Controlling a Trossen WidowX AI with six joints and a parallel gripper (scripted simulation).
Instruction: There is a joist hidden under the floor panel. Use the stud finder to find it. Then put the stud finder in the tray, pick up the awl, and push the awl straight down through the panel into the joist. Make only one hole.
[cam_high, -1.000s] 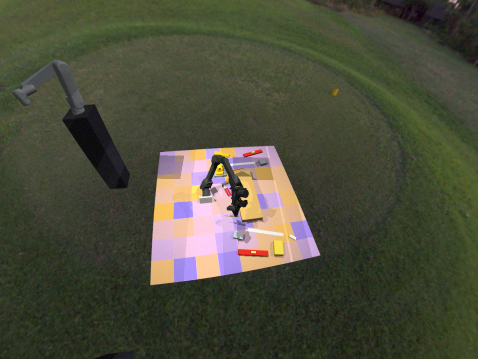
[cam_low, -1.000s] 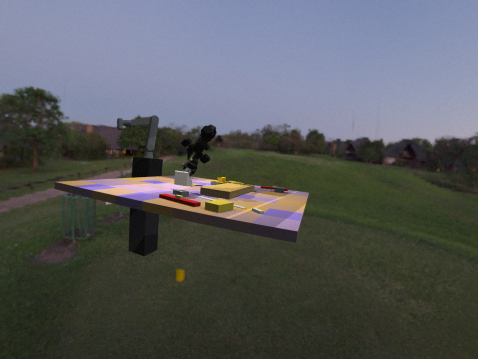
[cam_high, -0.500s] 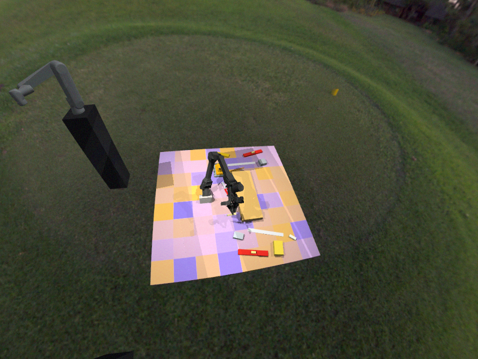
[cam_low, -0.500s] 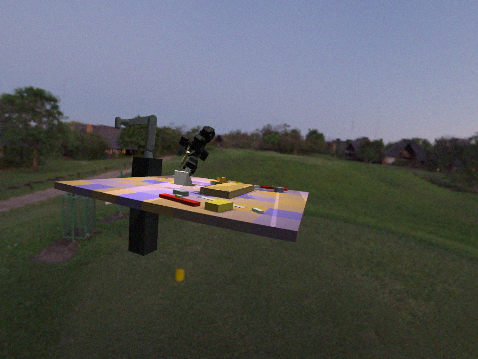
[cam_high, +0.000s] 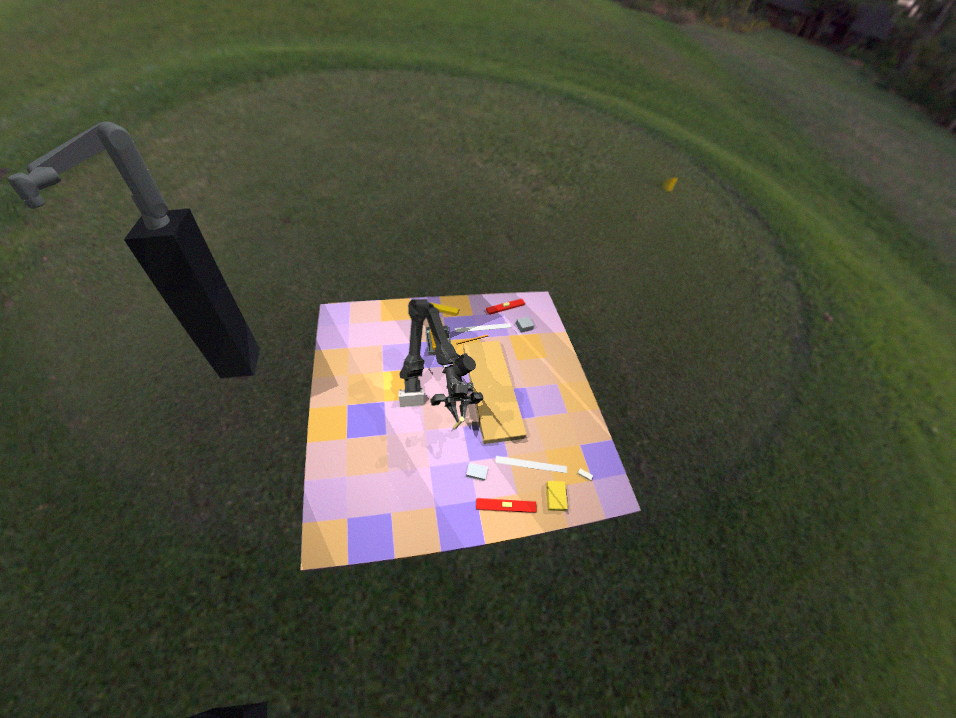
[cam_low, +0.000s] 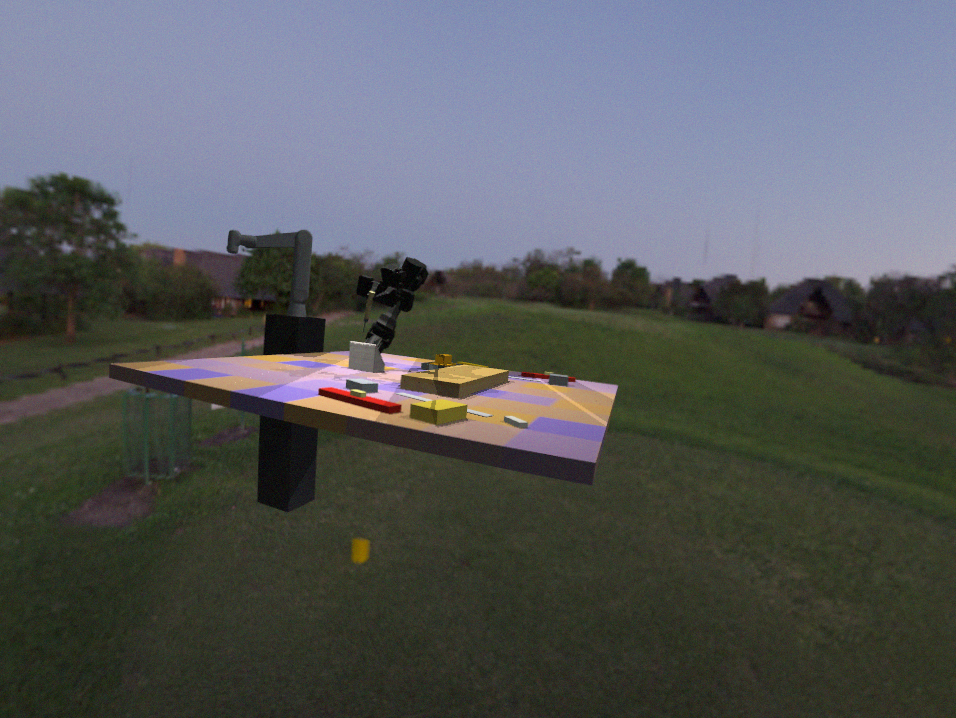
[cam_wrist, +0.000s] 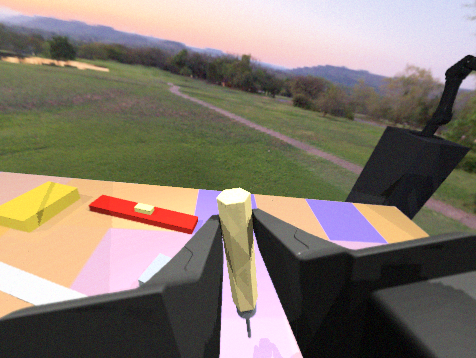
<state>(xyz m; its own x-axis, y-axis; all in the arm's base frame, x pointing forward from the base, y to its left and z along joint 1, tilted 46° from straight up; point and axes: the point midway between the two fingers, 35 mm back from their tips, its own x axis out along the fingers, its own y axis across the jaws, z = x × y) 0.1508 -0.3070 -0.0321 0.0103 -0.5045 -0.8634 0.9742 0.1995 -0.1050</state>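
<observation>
Right now the awl is 1 cm behind my gripper tip, 1 cm to the left of it and 5 cm below it. From my gripper tip the other things lie so: grey block (6 cm ahead, 11 cm to the right, 24 cm below); then yellow stud finder (58 cm to the left, 20 cm below); then yellow block (35 cm ahead, 26 cm to the right, 23 cm below).
</observation>
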